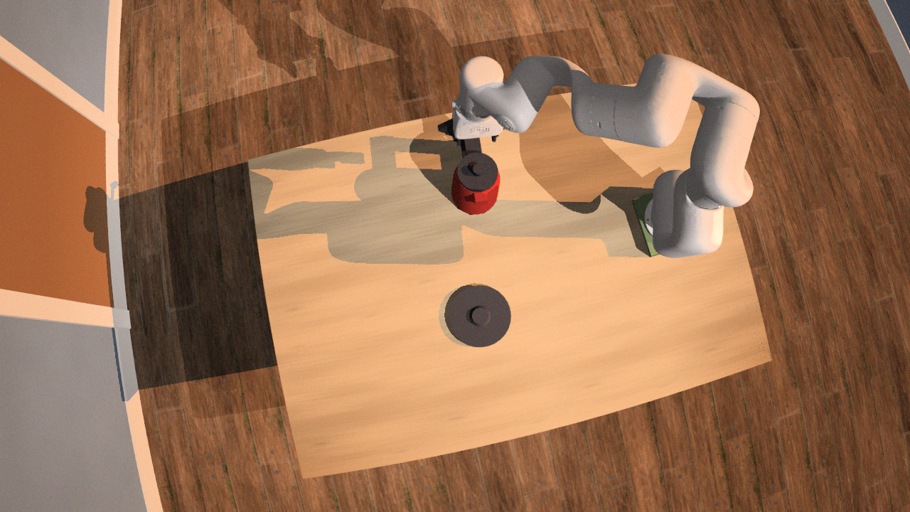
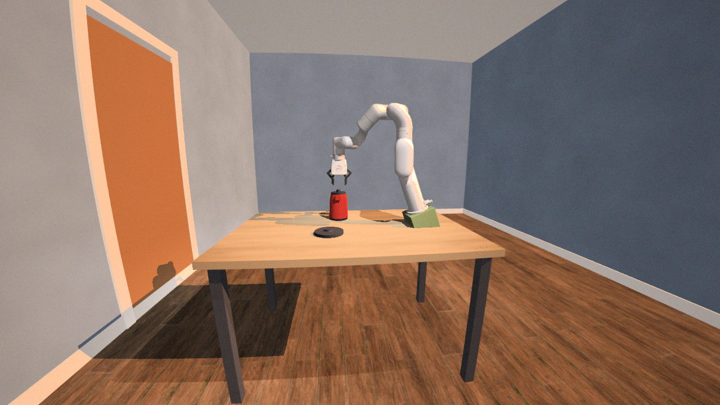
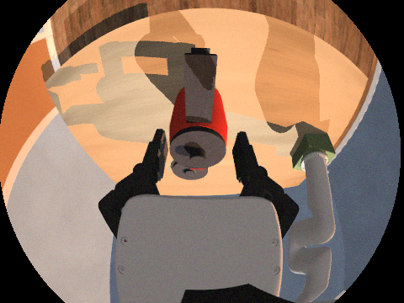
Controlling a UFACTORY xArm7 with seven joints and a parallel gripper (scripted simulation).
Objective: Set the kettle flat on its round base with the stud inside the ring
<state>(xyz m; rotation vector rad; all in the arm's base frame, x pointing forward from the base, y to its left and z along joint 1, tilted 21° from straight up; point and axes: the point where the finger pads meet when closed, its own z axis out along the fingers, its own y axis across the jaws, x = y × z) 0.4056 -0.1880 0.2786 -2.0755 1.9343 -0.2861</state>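
Right now my hand is 3 cm to the right of the red kettle and 13 cm above it. From my hand the other things lie so: dark round base: 37 cm to the left, 21 cm below.
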